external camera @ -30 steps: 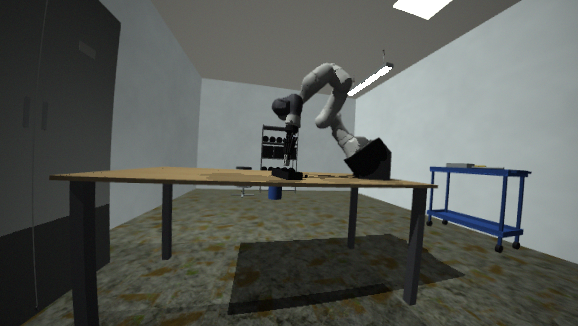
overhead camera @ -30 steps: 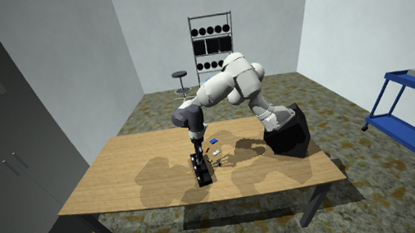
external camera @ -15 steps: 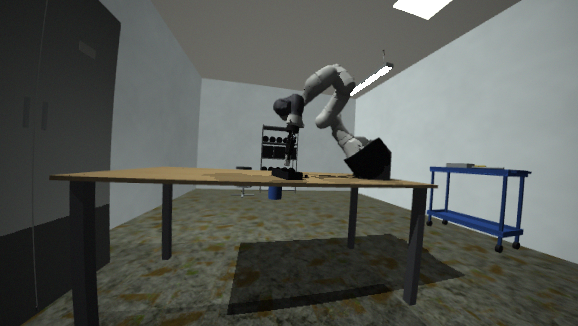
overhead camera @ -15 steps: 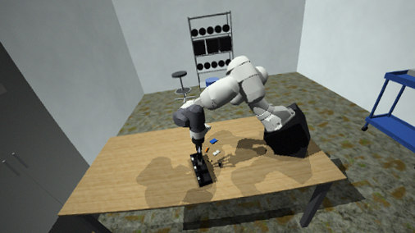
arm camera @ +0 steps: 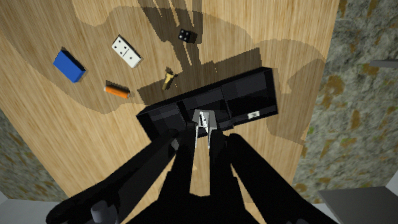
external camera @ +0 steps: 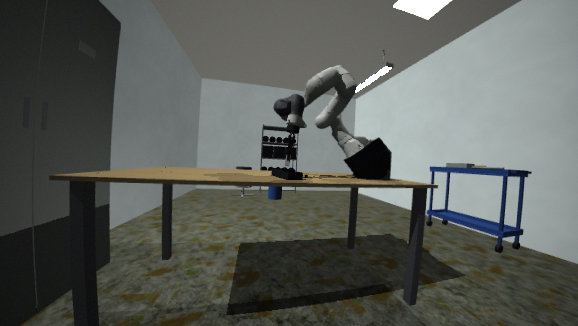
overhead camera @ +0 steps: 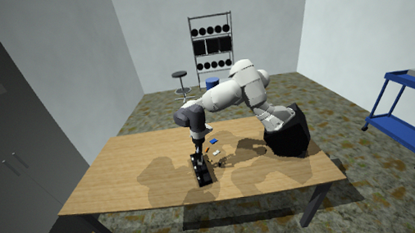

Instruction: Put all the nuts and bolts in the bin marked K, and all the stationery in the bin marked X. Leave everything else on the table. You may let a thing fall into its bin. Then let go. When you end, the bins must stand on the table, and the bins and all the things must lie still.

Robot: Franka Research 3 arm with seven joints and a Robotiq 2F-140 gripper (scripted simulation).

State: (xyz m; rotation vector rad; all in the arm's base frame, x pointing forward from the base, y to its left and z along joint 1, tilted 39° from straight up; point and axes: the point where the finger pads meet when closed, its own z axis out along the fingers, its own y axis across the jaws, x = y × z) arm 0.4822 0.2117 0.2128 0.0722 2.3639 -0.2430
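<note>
My hand is 30 mm above the grey piece and 10 mm short of it. Also, from my hand: brass bolt: 100 mm below, 70 mm to the right, 50 mm behind; black die: 120 mm behind, 90 mm below, 20 mm to the right; black bin row: 80 mm below, 10 mm ahead.
</note>
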